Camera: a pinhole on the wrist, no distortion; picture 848 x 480 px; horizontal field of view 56.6 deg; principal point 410.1 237.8 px. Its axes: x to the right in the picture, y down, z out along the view. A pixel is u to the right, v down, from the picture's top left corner.
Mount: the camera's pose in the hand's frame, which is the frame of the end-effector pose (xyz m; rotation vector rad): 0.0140 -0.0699 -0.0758 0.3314 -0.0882 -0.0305
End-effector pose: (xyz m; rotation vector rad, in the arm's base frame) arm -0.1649 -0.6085 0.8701 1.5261 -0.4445 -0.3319
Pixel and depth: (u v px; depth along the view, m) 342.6 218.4 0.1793
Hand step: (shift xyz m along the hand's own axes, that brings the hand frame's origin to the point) -0.0178 -0.1314 0.0904
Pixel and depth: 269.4 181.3 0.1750
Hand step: -0.0333 -0.1370 0.0824
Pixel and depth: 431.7 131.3 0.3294
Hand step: -0.0078 -0.2190 0.2206
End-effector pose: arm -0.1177 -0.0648 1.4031 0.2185 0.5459 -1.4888
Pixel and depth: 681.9 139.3 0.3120
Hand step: 0.0921 -0.2125 0.2141
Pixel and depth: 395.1 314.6 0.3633
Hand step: -0.0256 -0.1537 0.2773
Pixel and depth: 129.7 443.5 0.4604
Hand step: -0.1895 -0.0979 0.3837
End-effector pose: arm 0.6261 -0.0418 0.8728 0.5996 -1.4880 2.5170
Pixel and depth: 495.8 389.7 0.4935
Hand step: 0.0238 -0.1420 0.4244
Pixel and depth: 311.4 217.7 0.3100
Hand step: -0.0532 -0.1760 0.2104
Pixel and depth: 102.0 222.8 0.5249
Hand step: -0.2387 -0.2401 0.3985
